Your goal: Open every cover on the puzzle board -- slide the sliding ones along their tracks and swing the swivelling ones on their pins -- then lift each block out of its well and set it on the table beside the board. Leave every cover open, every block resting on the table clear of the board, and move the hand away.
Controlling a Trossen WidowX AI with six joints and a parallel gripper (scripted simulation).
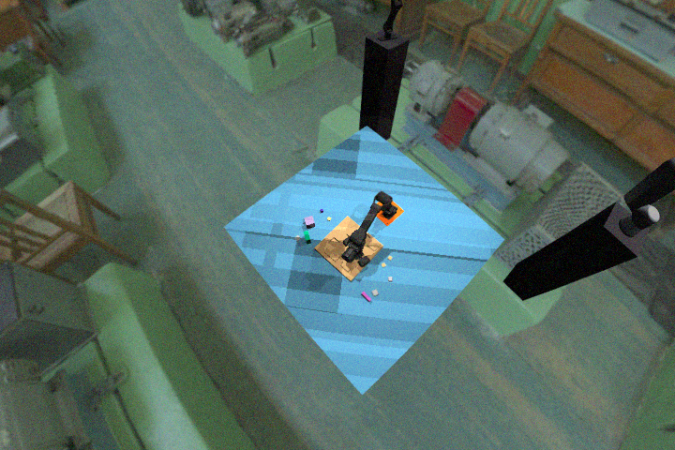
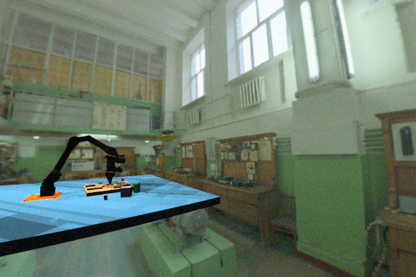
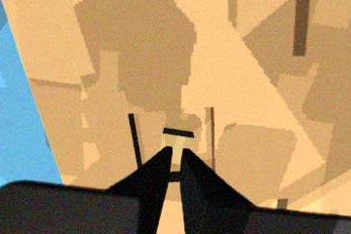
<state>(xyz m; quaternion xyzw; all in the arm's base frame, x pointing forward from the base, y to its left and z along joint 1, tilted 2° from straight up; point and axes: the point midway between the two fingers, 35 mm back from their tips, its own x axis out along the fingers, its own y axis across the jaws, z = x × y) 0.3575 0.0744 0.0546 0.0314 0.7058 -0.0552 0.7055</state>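
Right now my gripper tip is 20 mm past the tan puzzle board, 50 mm to the left of it and 10 mm above it. Also, from my gripper tip: magenta block (120 mm ahead, 220 mm to the left, 10 mm below); lilac block (60 mm ahead, 350 mm to the right); green block (140 mm ahead, 280 mm to the right).
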